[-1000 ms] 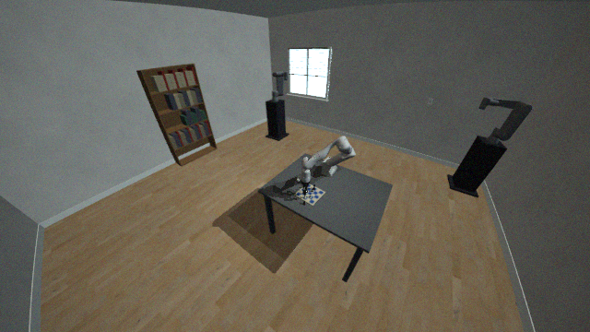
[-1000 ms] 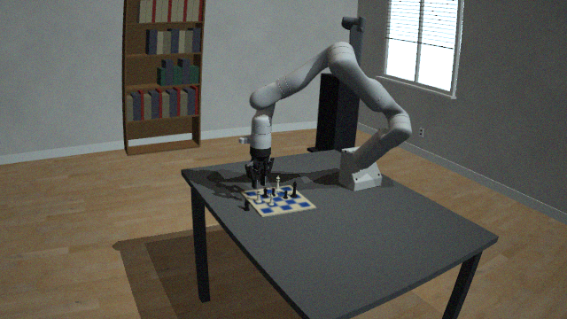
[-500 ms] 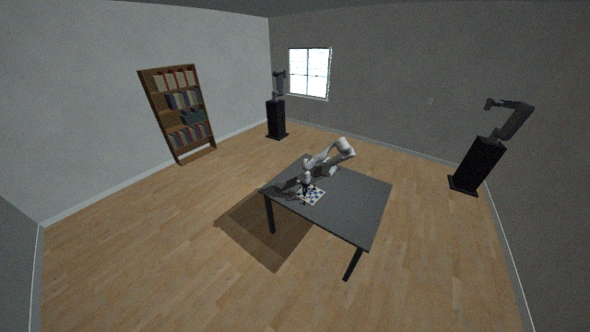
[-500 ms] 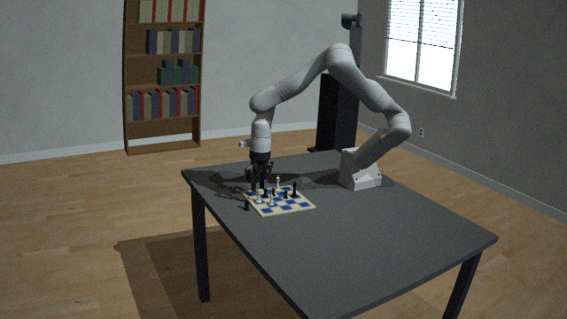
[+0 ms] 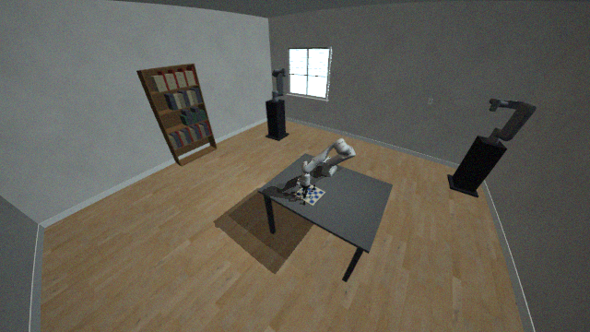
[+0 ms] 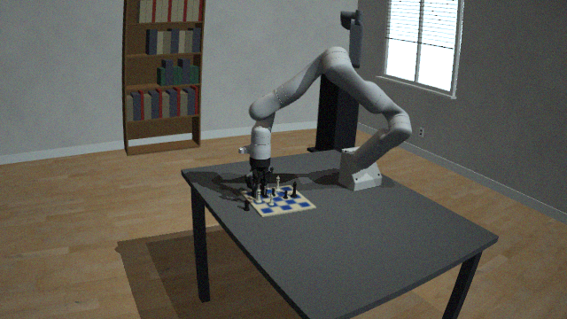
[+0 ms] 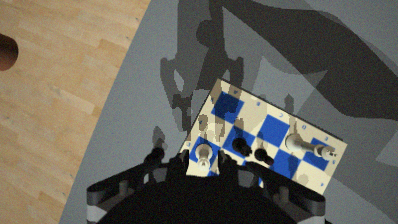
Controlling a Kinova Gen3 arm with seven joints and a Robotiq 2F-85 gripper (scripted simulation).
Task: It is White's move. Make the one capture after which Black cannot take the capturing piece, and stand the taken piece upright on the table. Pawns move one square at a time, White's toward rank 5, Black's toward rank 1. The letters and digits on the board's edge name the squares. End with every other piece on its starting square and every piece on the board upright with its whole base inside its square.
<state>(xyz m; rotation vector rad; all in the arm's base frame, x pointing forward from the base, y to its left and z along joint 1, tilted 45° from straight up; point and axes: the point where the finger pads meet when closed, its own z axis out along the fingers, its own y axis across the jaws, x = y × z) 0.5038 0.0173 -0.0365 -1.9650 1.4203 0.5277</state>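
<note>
The blue-and-cream chessboard lies 8 cm behind my hand, 4 cm below it and 1 cm to the left of it. Round my hand: tall white piece 12 cm behind, 6 cm to the right, 1 cm below.
</note>
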